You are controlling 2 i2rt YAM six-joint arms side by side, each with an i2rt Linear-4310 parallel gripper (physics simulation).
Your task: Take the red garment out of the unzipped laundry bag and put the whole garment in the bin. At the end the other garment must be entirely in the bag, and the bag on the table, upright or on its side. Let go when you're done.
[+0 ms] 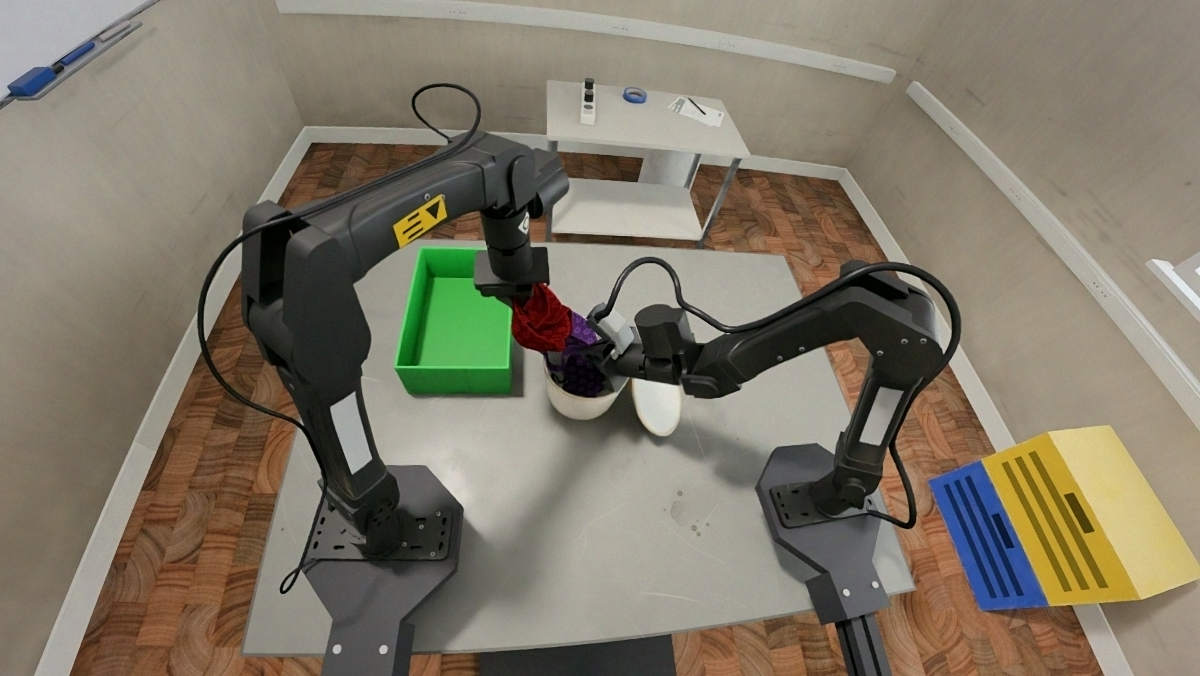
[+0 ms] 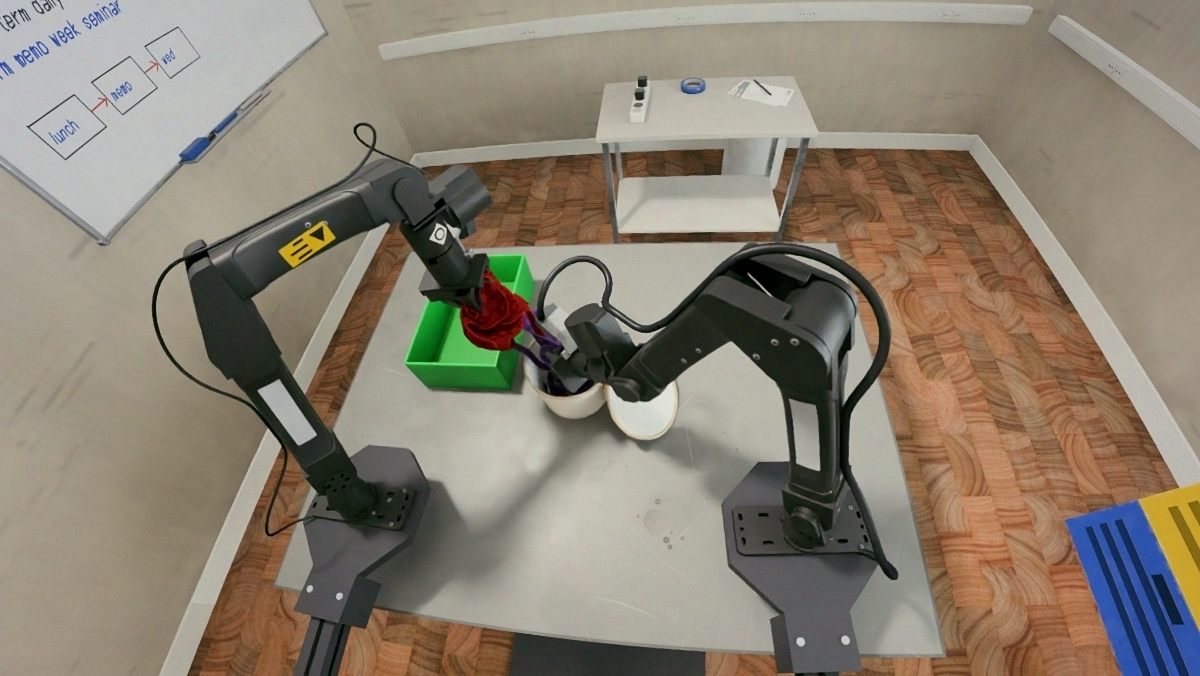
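Observation:
The red garment [image 1: 541,319] [image 2: 493,316] hangs bunched from my left gripper [image 1: 522,295] [image 2: 471,293], which is shut on it above the gap between the green bin [image 1: 453,380] [image 2: 461,376] and the bag. The purple garment [image 1: 581,376] [image 2: 541,340] is partly inside the white laundry bag [image 1: 581,408] [image 2: 576,408] and stretches up to the red cloth. My right gripper [image 1: 594,354] [image 2: 560,364] is at the bag's mouth, seemingly shut on purple cloth; its fingertips are partly hidden. The bag stands upright, its round lid [image 1: 658,408] [image 2: 644,411] folded open to the right.
The bin stands just left of the bag on the grey table [image 1: 571,537] [image 2: 571,537]. The right forearm reaches in low over the lid. A white side table [image 1: 629,142] [image 2: 705,125] stands behind, and a blue and yellow box [image 1: 1041,503] [image 2: 1125,571] is on the floor at right.

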